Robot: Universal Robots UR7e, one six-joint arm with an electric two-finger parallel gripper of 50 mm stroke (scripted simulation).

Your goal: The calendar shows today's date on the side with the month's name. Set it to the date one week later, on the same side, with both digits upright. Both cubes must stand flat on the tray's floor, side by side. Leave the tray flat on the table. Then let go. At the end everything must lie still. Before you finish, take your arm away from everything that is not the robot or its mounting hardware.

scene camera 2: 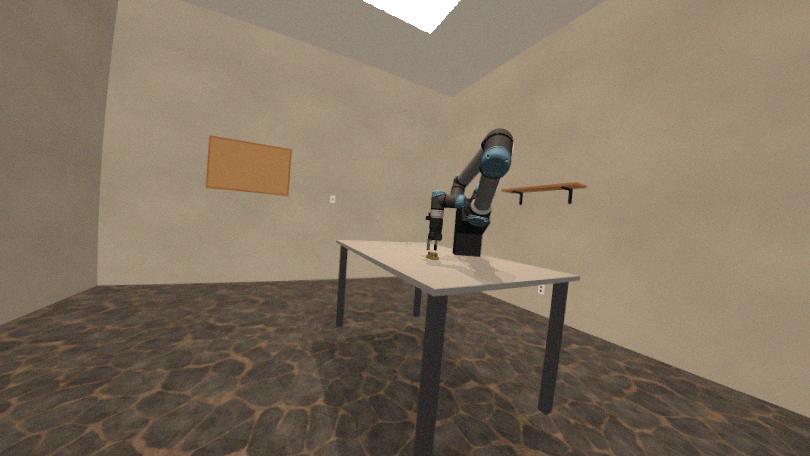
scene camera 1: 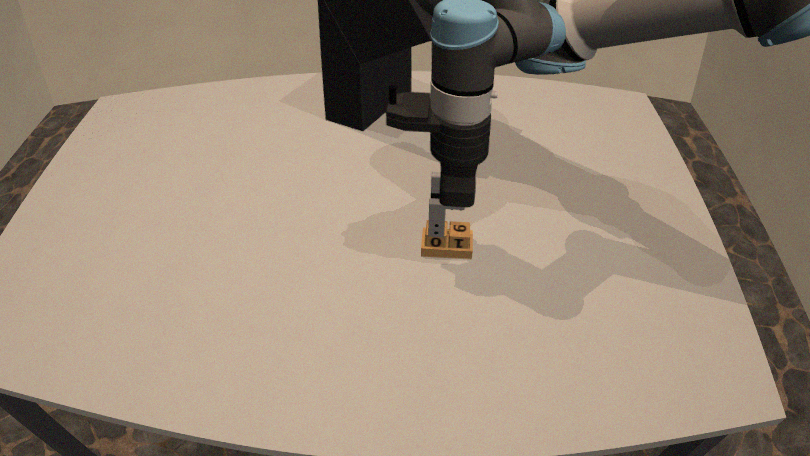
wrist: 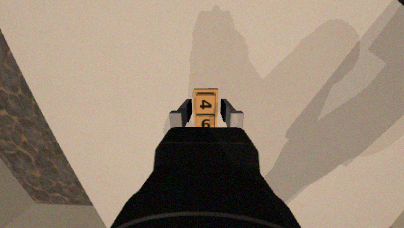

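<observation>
The gripper (scene camera 1: 437, 222) is visible, and the same gripper (wrist: 206, 106) appears in the wrist view too.
</observation>
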